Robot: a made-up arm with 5 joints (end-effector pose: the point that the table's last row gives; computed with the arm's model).
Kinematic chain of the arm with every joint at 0, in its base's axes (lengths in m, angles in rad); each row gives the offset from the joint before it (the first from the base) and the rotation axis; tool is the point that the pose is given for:
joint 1: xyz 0 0 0.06 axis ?
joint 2: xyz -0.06 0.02 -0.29 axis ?
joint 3: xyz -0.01 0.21 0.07 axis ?
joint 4: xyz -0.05 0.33 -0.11 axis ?
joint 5: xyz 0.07 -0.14 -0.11 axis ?
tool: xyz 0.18 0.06 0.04
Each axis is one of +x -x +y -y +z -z.
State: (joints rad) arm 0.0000 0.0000 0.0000 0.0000 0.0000
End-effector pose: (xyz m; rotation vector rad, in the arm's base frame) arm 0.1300 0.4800 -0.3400 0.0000 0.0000 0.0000
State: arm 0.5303 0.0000 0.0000 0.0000 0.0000
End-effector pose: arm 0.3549 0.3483 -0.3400 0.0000 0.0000 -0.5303
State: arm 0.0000 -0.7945 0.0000 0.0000 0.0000
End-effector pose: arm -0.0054 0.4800 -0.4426 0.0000 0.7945 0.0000
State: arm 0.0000 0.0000 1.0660 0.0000 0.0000
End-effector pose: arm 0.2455 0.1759 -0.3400 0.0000 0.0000 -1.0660
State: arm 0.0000 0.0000 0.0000 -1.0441 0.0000
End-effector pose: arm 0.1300 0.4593 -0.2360 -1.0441 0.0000 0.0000
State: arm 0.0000 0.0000 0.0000 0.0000 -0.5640
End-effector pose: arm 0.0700 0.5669 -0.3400 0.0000 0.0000 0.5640
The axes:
joint 1: -z
joint 2: -y
joint 3: -z
joint 4: +x
joint 5: -z

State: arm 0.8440 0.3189 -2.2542 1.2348 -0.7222
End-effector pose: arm -0.2333 0.3593 -0.3926 1.0174 0.5769 1.8075
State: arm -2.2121 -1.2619 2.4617 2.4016 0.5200
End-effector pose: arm 0.3064 0.0822 -0.4050 1.3877 -0.1769 0.3429
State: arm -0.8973 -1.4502 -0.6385 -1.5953 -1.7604
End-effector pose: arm -0.4023 0.1290 -0.0162 0.5367 -0.9892 -1.9199
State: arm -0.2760 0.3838 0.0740 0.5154 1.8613
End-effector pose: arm -0.0268 0.3100 -0.4661 0.6599 0.2969 -1.4960
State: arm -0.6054 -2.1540 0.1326 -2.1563 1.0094
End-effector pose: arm -0.3492 0.5122 -0.5242 -1.6481 -0.0383 1.8632
